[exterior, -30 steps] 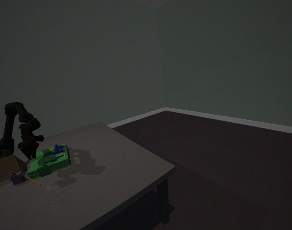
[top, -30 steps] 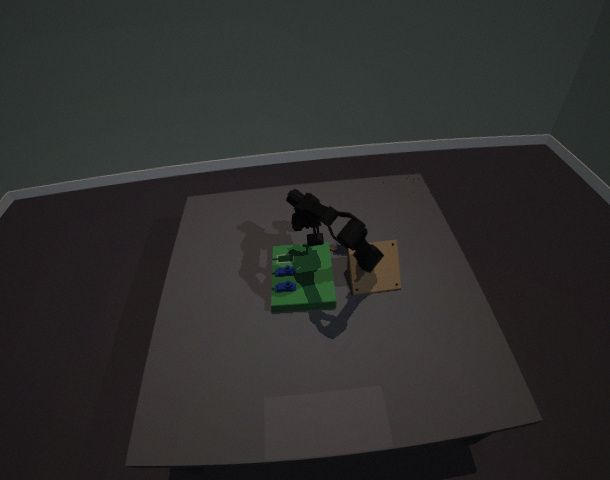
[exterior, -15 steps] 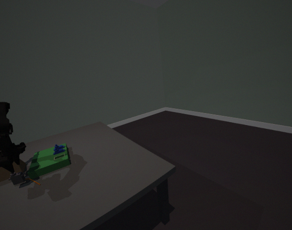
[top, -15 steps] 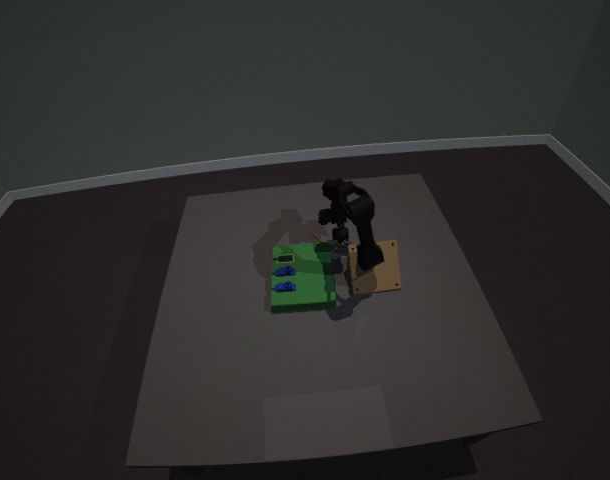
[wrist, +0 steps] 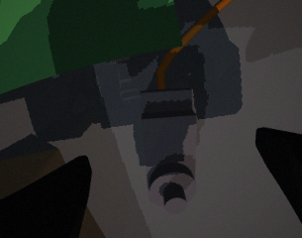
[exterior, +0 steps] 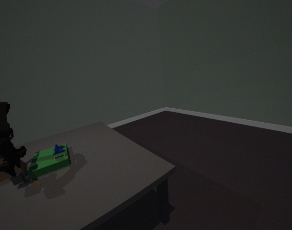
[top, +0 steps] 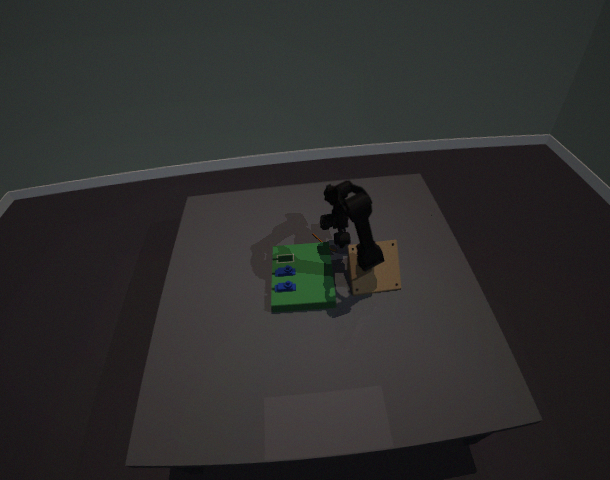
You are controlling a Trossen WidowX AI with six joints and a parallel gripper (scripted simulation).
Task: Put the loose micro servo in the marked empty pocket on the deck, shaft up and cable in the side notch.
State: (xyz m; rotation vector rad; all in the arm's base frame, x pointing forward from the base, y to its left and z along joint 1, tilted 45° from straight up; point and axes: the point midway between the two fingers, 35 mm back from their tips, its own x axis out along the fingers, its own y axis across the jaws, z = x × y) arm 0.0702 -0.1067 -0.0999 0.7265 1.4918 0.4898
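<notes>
Right now my gripper tip is 14 cm short of the green deck, 12 cm to the right of it and 5 cm above it.
</notes>
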